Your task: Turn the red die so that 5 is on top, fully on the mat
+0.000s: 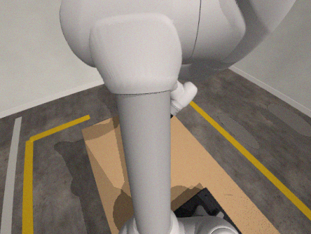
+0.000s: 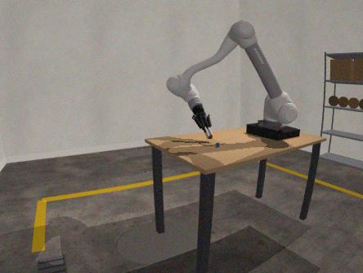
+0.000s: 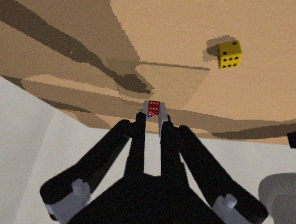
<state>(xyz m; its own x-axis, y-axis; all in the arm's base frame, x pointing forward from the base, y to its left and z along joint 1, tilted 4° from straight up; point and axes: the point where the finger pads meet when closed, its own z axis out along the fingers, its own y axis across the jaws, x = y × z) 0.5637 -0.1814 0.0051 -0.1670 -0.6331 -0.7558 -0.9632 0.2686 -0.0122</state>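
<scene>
Right now my hand is 10 mm short of the tan mat, 20 mm to the right of it and 60 mm above it. Round my hand: red die (10 mm ahead, 20 mm to the left, 20 mm below); yellow die (90 mm behind, 60 mm to the right, 50 mm below); blue die (40 mm ahead, 110 mm to the left, 50 mm below).
</scene>
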